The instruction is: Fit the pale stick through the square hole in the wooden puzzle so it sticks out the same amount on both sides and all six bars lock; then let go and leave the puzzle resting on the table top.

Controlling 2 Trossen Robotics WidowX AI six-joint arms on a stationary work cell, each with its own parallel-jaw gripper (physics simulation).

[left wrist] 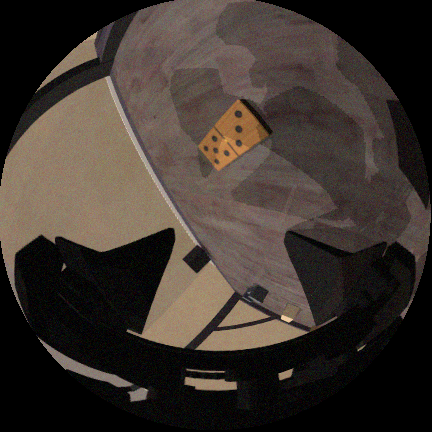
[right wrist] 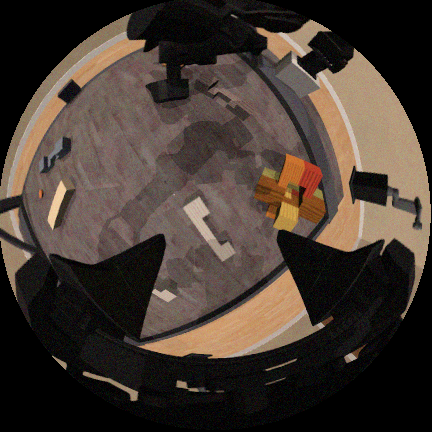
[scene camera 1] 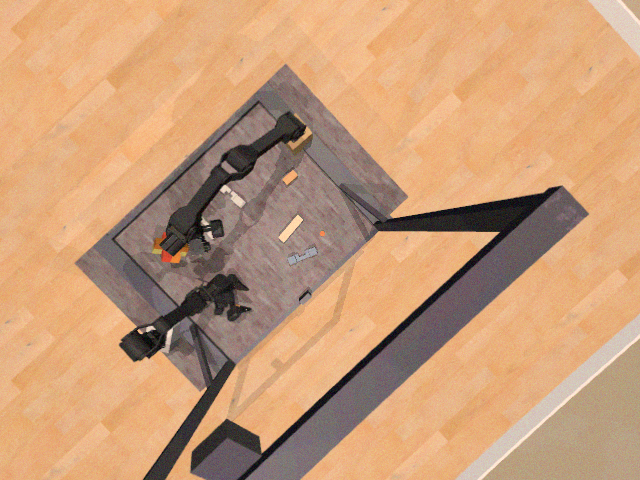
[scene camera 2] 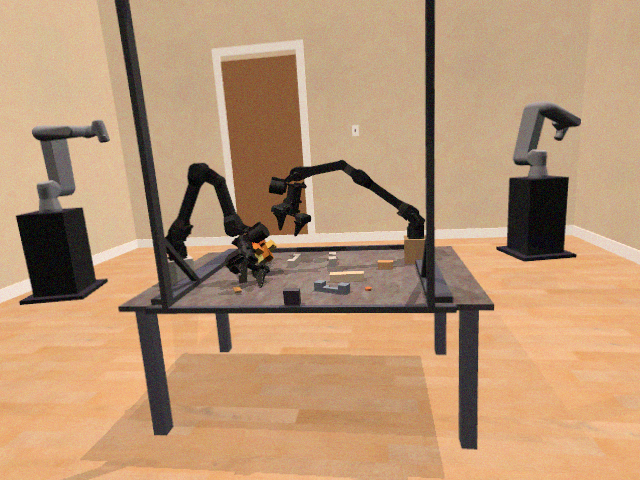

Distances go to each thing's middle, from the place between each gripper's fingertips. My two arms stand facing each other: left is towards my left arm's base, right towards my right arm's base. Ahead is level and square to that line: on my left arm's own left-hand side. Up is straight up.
Labels:
I see the pale stick [right wrist: 65, 189] 26 cm behind my right hand, 21 cm to the right of it and 13 cm below it.
My left hand is 340 mm to the left of the pale stick, 20 mm short of it and 10 mm above it.

